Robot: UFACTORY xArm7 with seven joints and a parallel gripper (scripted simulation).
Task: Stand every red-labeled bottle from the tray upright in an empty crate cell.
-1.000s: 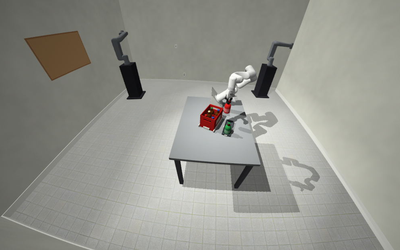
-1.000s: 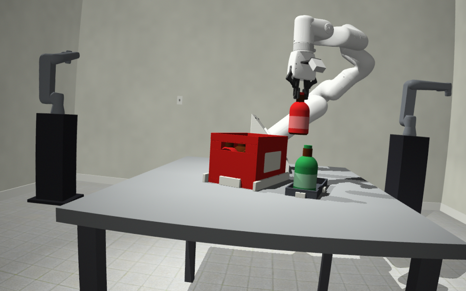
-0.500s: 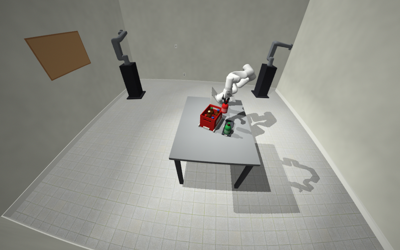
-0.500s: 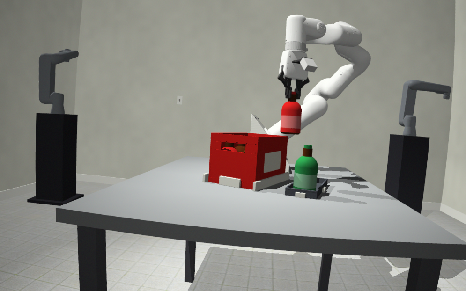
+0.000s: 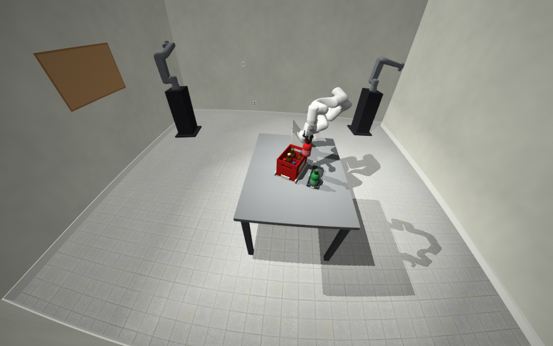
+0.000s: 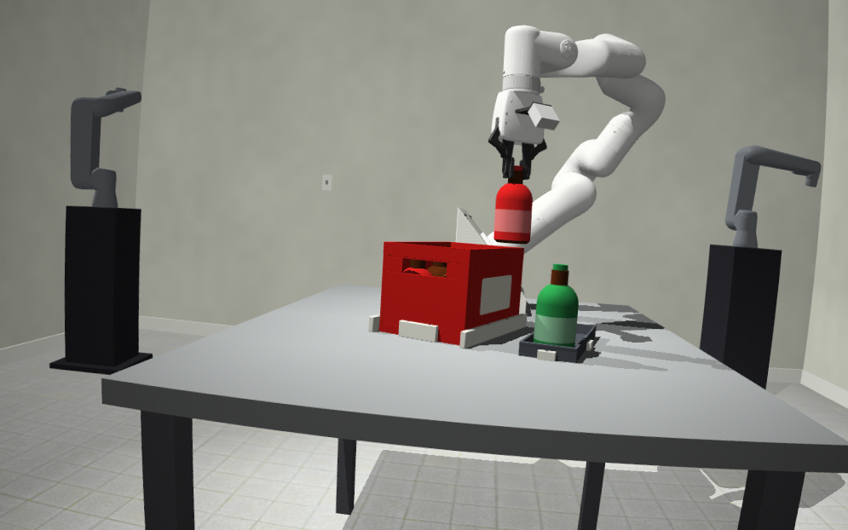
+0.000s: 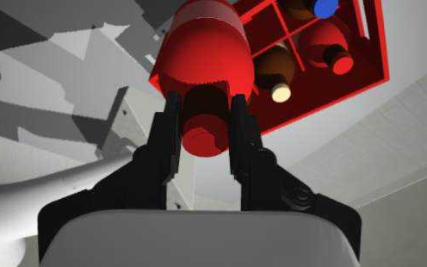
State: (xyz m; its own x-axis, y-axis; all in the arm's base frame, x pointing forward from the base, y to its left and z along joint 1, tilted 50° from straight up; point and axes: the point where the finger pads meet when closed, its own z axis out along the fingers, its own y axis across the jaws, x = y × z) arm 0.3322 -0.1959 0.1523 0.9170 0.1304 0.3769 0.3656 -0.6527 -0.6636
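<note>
Now: the red-labeled bottle 70 mm below my hand. Also, from my hand: brown bottle 50 mm behind, 140 mm to the right, 250 mm below; red crate 30 mm behind, 110 mm to the right, 250 mm below; green bottle 170 mm ahead, 60 mm to the left, 250 mm below.
</note>
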